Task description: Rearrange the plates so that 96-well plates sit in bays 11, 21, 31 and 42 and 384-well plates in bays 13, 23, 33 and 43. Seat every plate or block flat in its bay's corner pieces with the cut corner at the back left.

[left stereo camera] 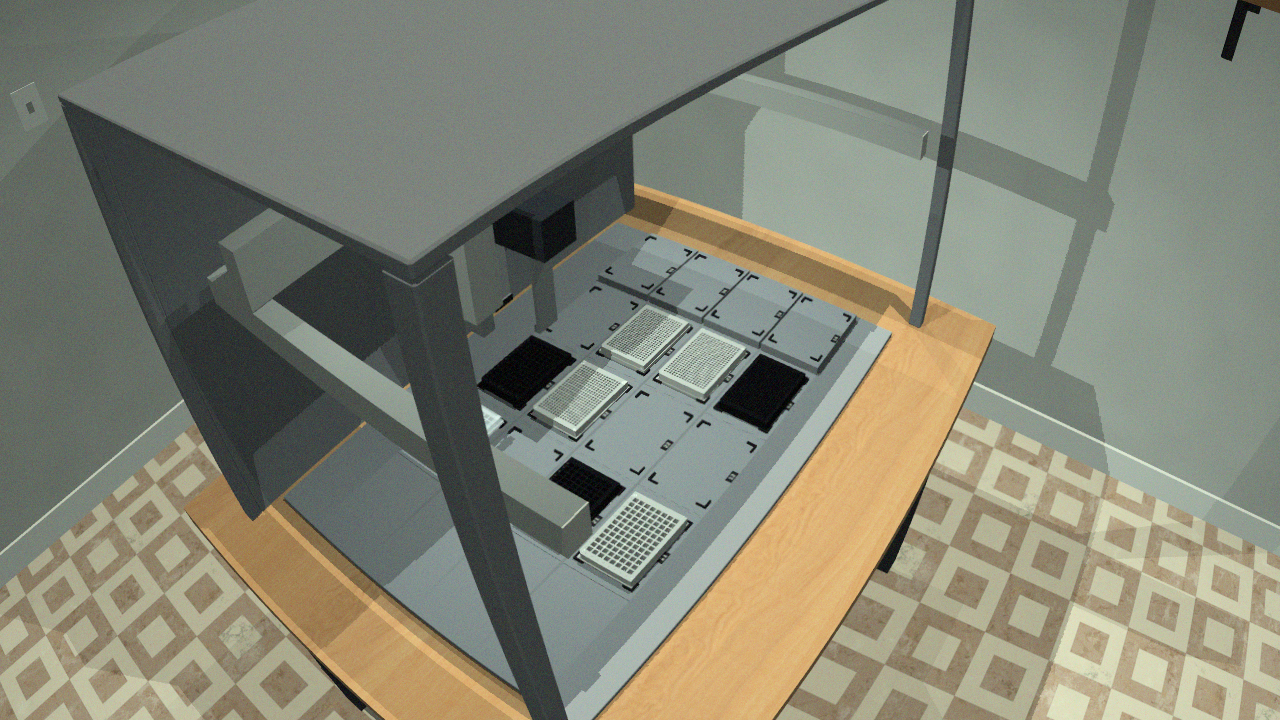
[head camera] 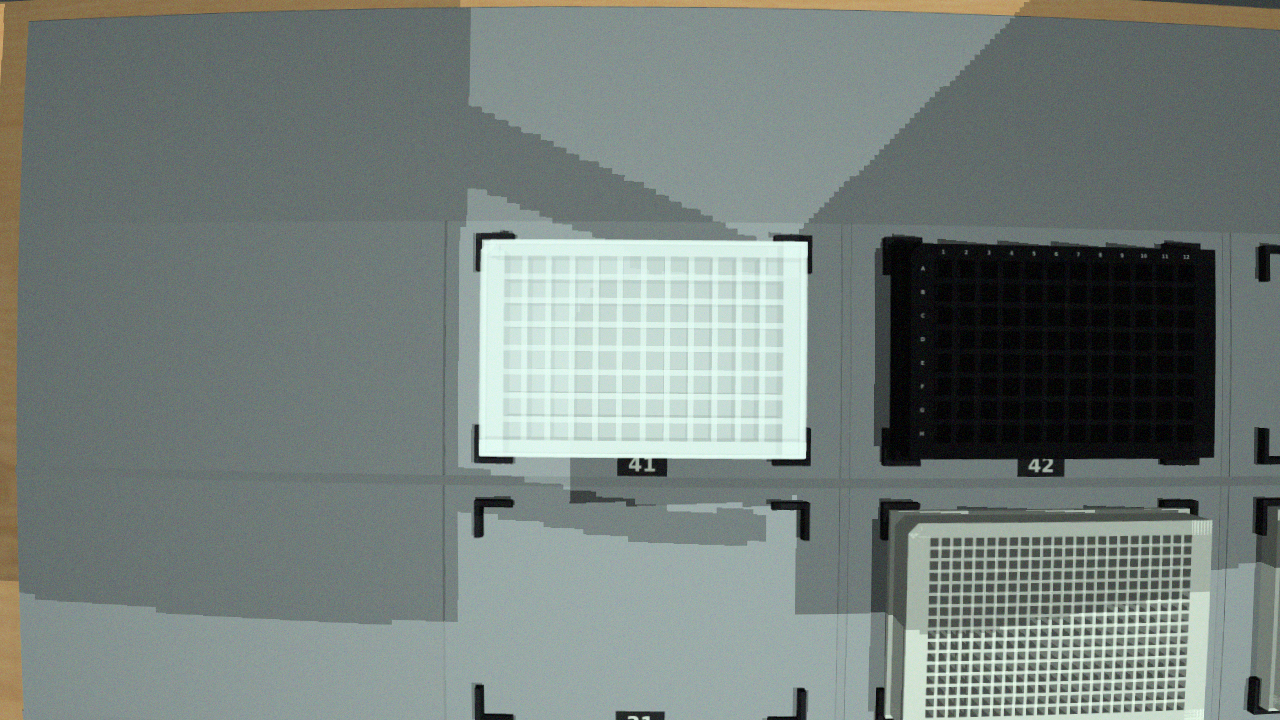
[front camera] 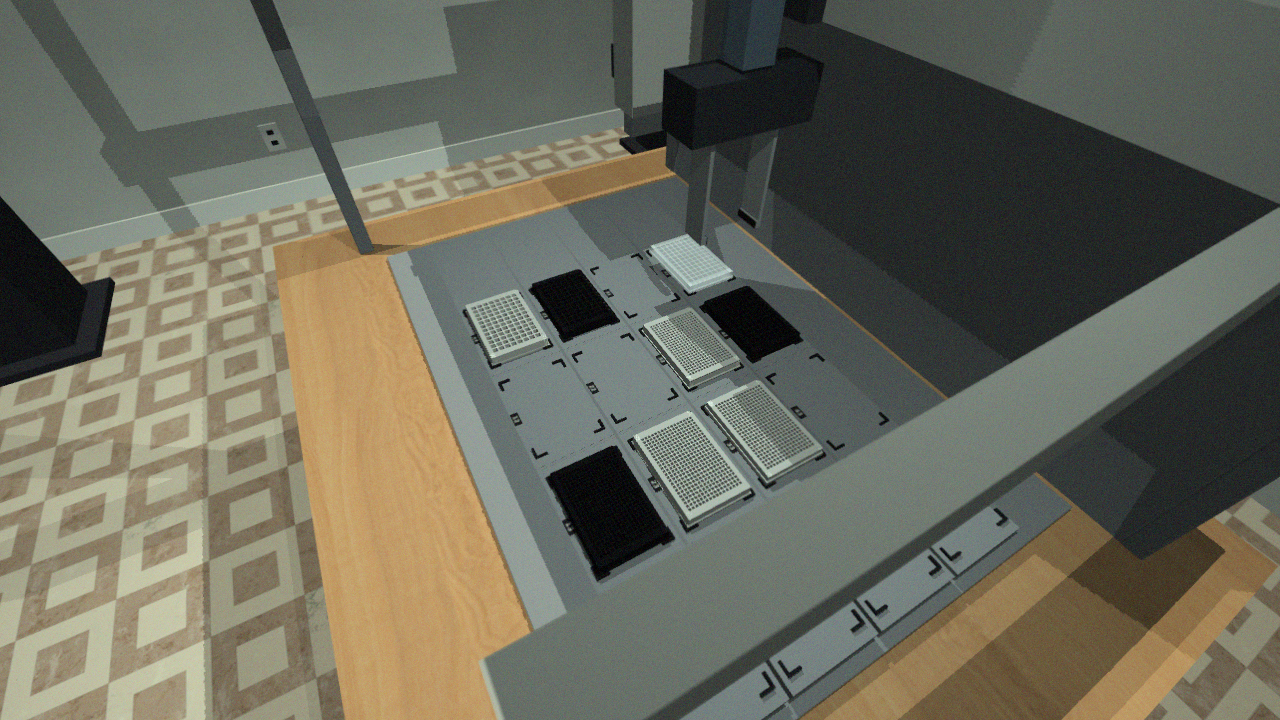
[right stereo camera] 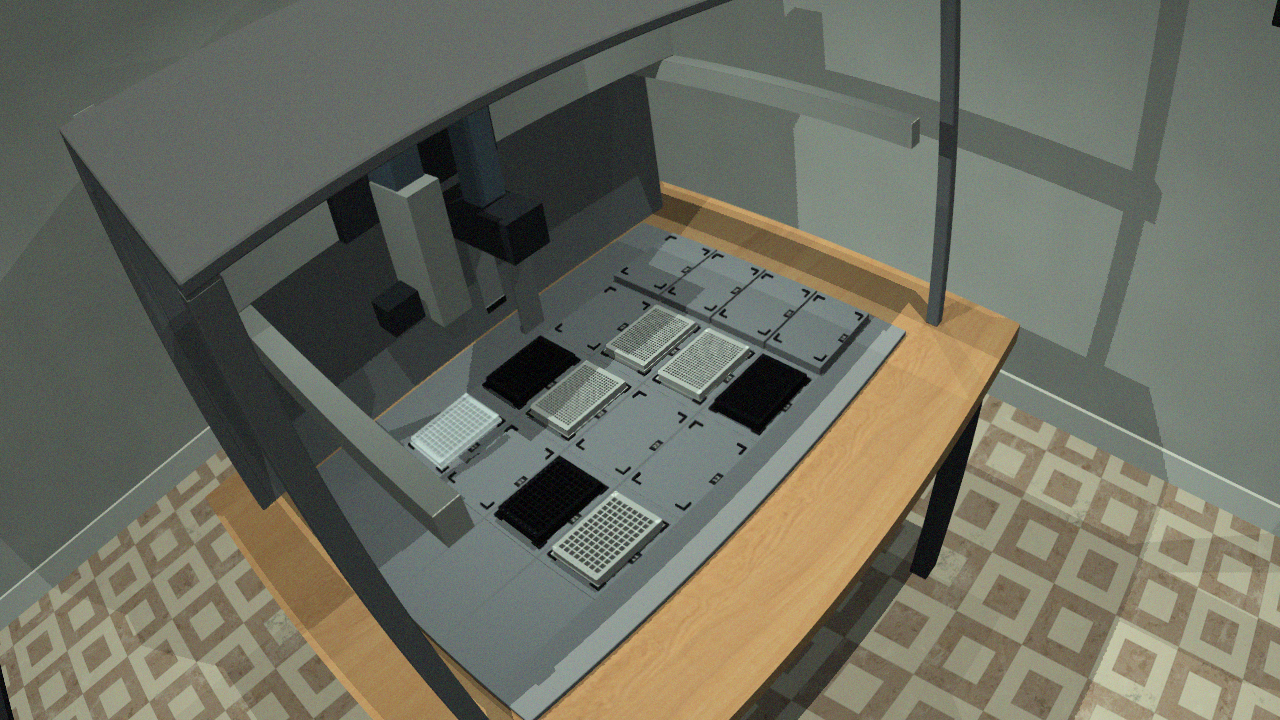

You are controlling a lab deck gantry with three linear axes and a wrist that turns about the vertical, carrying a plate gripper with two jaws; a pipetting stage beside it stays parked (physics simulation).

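Pixels of known places: gripper, fingertip midpoint: (left stereo camera: 523,314) (front camera: 722,229) (right stereo camera: 513,316); robot's base, link origin: (left stereo camera: 631,589) (front camera: 465,312) (right stereo camera: 598,588).
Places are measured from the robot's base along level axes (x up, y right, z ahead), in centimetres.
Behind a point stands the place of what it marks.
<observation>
My gripper (front camera: 723,230) {x 16.0, y -31.5, z 19.4 cm} (left stereo camera: 526,313) {x 16.0, y -31.5, z 19.4 cm} (right stereo camera: 513,317) {x 16.0, y -31.5, z 19.4 cm} is open and empty, high over the back of the deck. A pale 96-well plate (front camera: 689,262) {x 1.4, y -35.6, z 7.3 cm} (head camera: 642,349) {x 1.4, y -36.4, z 6.4 cm} (right stereo camera: 456,430) {x 1.4, y -35.4, z 6.3 cm} sits in bay 41. A black 96-well plate (front camera: 750,322) {x 1.4, y -35.6, z 23.7 cm} (head camera: 1056,353) {x 1.4, y -36.4, z 22.4 cm} is in bay 42, another black plate (front camera: 572,304) {x 1.2, y -14.5, z 7.4 cm} (right stereo camera: 550,499) {x 1.1, y -14.6, z 6.3 cm} in bay 21, and a white 96-well plate (front camera: 505,326) {x 1.3, y -4.0, z 7.4 cm} (right stereo camera: 608,537) {x 1.3, y -3.8, z 6.3 cm} in bay 11. White 384-well plates stand in bays 32, 23 and 33; a black plate (front camera: 608,510) {x 1.3, y -3.9, z 40.2 cm} (right stereo camera: 760,392) {x 1.5, y -3.7, z 38.3 cm} is in bay 13. Bays 12, 22, 31 and 43 hold no plate.
The parked pipetting stage (right stereo camera: 420,250) hangs left of my gripper in the right stereo view. Raised empty bays (right stereo camera: 814,331) {x 1.4, y -4.5, z 54.3 cm} stand along the deck's right side. A front post (left stereo camera: 465,447) {x 57.9, y 11.5, z -26.4 cm} and grey beam (left stereo camera: 358,358) {x 10.4, y -52.0, z 2.3 cm} block part of the left stereo view.
</observation>
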